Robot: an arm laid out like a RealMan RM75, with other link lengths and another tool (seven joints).
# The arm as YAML. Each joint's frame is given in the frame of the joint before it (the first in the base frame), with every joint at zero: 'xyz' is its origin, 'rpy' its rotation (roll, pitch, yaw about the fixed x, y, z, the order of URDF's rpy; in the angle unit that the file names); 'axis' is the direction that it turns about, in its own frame. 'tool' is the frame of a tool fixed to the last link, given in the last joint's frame.
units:
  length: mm
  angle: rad
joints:
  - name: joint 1
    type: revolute
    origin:
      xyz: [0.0, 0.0, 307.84]
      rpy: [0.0, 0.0, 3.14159]
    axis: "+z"
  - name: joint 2
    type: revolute
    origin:
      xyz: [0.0, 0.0, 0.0]
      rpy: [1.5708, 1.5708, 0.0]
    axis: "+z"
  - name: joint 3
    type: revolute
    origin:
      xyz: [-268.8, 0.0, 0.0]
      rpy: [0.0, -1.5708, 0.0]
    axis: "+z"
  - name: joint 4
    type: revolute
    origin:
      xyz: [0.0, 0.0, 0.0]
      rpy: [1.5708, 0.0, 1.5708]
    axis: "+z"
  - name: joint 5
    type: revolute
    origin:
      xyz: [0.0, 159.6, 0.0]
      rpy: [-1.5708, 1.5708, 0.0]
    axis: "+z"
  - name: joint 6
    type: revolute
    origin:
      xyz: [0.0, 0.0, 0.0]
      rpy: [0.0, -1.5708, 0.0]
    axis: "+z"
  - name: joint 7
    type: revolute
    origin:
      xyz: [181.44, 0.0, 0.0]
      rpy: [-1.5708, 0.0, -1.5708]
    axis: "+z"
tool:
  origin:
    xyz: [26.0, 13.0, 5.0]
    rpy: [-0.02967, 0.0, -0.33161]
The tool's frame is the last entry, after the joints.
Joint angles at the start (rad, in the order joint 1, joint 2, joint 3, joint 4, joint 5, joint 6, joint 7):
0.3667, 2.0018, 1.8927, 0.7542, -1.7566, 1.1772, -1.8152
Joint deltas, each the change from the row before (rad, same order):
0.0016, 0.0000, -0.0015, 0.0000, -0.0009, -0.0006, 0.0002
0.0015, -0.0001, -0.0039, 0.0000, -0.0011, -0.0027, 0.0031
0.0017, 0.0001, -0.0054, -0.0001, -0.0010, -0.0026, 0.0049
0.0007, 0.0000, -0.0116, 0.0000, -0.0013, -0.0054, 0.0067
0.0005, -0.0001, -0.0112, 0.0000, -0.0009, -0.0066, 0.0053
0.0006, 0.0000, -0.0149, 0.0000, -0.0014, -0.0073, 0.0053
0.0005, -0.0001, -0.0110, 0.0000, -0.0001, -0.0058, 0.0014
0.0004, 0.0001, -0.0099, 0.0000, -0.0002, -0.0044, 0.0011
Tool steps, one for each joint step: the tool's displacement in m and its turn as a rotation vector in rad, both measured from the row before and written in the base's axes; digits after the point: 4 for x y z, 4 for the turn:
-0.0004, 0.0002, -0.0003, -0.0012, -0.0015, 0.0019
-0.0001, 0.0002, -0.0006, -0.0020, -0.0024, -0.0004
-0.0003, 0.0001, -0.0010, -0.0036, -0.0019, -0.0013
0.0002, -0.0006, -0.0019, -0.0068, -0.0049, -0.0021
0.0004, -0.0004, -0.0017, -0.0050, -0.0057, -0.0016
0.0003, -0.0009, -0.0024, -0.0078, -0.0076, 0.0000
0.0001, -0.0006, -0.0017, -0.0046, -0.0060, 0.0022
0.0000, -0.0007, -0.0016, -0.0049, -0.0050, 0.0023

